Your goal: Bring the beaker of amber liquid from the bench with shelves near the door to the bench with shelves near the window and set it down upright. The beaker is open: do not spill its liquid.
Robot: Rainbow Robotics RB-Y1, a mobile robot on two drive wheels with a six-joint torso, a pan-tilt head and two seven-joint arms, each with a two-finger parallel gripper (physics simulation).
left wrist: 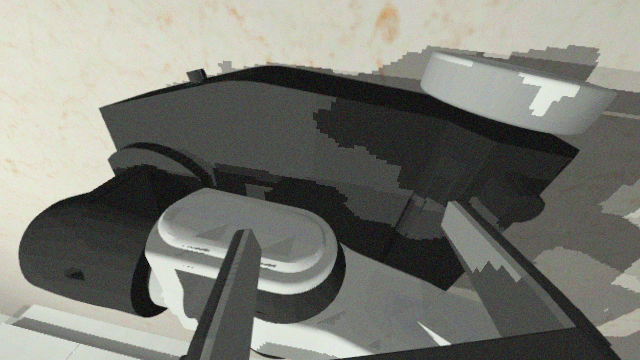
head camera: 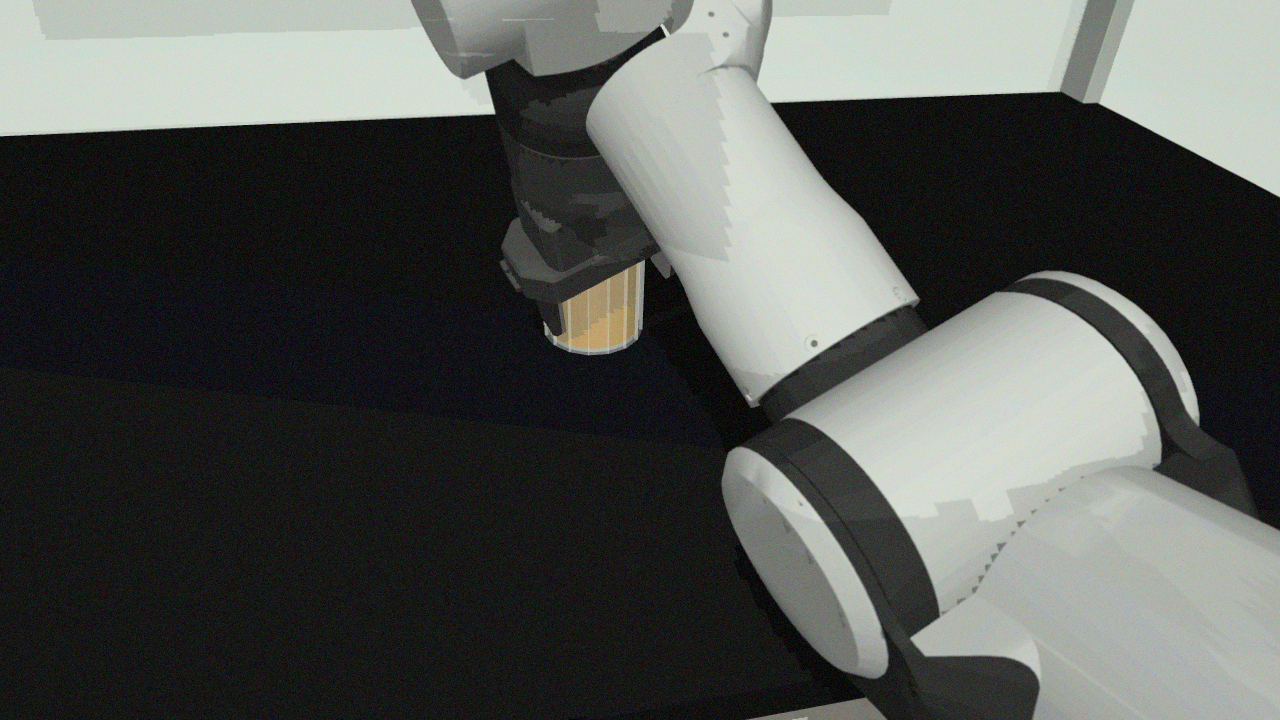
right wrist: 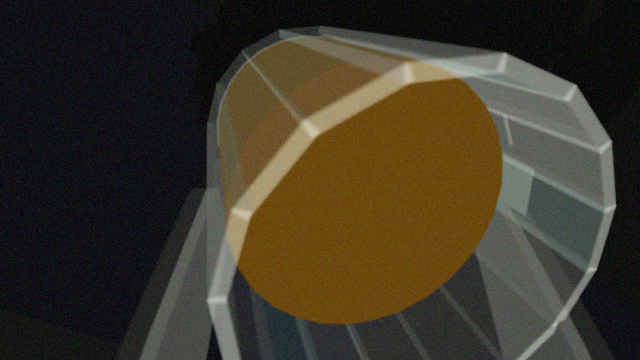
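Note:
The beaker of amber liquid (head camera: 604,320) (right wrist: 380,165) stands upright on the black bench top (head camera: 268,537), partly hidden in the head view by my right hand. In the right wrist view its open mouth and liquid surface fill much of the picture. My right gripper (head camera: 594,311) (right wrist: 351,208) points down and is shut on the beaker, one finger along each side. The far finger is mostly hidden in the head view, and shows through the glass in the right wrist view. My left gripper (left wrist: 349,227) is open and empty, its fingers apart in front of the robot's own body.
A grey upright post (head camera: 1087,53) stands at the bench's back right corner, with a pale wall behind. In the left wrist view, the robot's dark base (left wrist: 240,115) and a pale rounded part (left wrist: 510,95) lie beyond the fingers, over a light mottled floor (left wrist: 300,30).

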